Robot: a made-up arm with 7 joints. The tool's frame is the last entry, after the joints.
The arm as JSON. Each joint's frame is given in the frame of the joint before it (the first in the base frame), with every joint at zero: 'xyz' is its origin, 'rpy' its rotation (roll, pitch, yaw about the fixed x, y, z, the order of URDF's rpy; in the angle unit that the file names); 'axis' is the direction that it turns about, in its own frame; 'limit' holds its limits. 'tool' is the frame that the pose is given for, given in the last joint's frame.
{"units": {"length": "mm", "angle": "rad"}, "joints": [
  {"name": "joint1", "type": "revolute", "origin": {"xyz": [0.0, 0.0, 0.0], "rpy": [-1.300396, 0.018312, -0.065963]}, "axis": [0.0, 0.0, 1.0], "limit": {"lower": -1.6, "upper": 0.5}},
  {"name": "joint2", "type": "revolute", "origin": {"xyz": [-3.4, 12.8, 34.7], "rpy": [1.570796, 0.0, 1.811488]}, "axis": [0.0, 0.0, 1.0], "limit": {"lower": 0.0, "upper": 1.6}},
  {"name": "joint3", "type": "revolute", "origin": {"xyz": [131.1, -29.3, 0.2], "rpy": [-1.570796, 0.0, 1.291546]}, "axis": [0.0, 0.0, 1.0], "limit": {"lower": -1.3, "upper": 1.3}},
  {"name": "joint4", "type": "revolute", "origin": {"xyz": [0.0, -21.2, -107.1], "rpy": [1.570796, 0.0, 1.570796]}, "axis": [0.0, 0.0, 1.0], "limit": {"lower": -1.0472, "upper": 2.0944}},
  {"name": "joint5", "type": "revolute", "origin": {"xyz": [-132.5, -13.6, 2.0], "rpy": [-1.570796, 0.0, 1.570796]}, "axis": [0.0, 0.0, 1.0], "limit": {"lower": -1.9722, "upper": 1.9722}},
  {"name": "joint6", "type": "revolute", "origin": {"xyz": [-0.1, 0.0, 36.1], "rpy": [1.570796, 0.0, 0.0]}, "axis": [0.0, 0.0, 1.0], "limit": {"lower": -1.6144, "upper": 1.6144}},
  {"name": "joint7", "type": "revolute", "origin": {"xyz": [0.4, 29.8, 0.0], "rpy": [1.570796, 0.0, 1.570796]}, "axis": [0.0, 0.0, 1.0], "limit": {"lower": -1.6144, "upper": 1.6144}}
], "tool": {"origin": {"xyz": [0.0, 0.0, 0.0], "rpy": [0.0, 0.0, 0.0]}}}
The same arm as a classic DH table. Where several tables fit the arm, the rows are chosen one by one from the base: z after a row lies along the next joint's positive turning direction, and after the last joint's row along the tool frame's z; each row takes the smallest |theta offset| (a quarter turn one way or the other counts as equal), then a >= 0, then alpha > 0; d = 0 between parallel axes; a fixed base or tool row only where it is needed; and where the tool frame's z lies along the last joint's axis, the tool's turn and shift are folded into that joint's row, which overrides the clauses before.
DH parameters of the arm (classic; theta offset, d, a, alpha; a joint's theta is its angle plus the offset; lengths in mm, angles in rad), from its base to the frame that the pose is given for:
base (fixed): -0.071 0 0 -1.3004
joint1: -1.3111 34.7 -13.2 -1.5708
joint2: 1.2915 0 -8 1.5708
joint3: 1.5708 -241.2 21.2 -1.5708
joint4: 1.5708 2 13.6 1.5708
joint5: 0 168.6 0.1 -1.5708
joint6: -1.5708 0 29.8 1.5708
joint7: 0 0.4 0 0
Joint limits (rad, base to tool): -1.6..0.5 0..1.6 -1.3..1.3 -1.0472..2.0944 -1.9722..1.9722 -1.6144..1.6144 -1.6144..1.6144

